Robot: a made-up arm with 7 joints. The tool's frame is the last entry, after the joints.
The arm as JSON. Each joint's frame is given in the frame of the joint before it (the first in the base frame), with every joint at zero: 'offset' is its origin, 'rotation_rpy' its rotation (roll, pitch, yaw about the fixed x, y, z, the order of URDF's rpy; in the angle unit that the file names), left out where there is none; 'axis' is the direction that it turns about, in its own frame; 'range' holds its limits. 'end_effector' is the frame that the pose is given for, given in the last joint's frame.
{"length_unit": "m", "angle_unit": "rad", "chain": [
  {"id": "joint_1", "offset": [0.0, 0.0, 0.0], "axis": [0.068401, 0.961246, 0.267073], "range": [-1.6, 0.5]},
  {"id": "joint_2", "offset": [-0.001, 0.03, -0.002], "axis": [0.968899, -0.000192, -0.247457], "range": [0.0, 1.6]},
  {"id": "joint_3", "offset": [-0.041, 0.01, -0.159], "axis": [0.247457, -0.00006, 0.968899], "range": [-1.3, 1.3]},
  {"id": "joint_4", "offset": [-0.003, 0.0, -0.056], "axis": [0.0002, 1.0, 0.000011], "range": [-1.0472, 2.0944]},
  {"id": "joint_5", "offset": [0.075, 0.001, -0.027], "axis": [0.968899, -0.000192, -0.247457], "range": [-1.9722, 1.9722]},
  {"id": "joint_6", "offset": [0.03, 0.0, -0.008], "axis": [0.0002, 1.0, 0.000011], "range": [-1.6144, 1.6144]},
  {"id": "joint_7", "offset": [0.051, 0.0, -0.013], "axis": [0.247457, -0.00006, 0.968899], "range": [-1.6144, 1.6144]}
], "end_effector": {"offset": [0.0, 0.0, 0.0], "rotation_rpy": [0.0, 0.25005, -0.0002]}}
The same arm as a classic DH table. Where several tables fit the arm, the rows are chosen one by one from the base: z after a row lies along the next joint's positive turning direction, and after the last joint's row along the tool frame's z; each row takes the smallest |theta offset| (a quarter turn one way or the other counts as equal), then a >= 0, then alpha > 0; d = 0 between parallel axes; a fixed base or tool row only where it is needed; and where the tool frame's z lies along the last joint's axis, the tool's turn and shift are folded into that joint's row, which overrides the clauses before.
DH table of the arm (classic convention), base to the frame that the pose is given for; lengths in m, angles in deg. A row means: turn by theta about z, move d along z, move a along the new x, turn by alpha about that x. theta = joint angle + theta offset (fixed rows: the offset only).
base (fixed): a 0; alpha -74.51; d 0; theta0 -4.07
joint_1: a -0.0104; alpha -90; d 0.0282; theta0 -75.12
joint_2: a -0.01; alpha 90; d -0.0009; theta0 74
joint_3: a 0.011; alpha -90; d -0.2192; theta0 90
joint_4: a 0.0076; alpha 90; d 0.001; theta0 90
joint_5: a 0.0003; alpha -90; d 0.1104; theta0 0
joint_6: a 0.0526; alpha 90; d 0; theta0 -90
joint_7: a 0; alpha 0; d 0; theta0 0
Joint limits (deg, base to tool): -91.67..28.65 0..91.67 -74.48..74.48 -60..120 -113..113 -92.5..92.5 -92.5..92.5

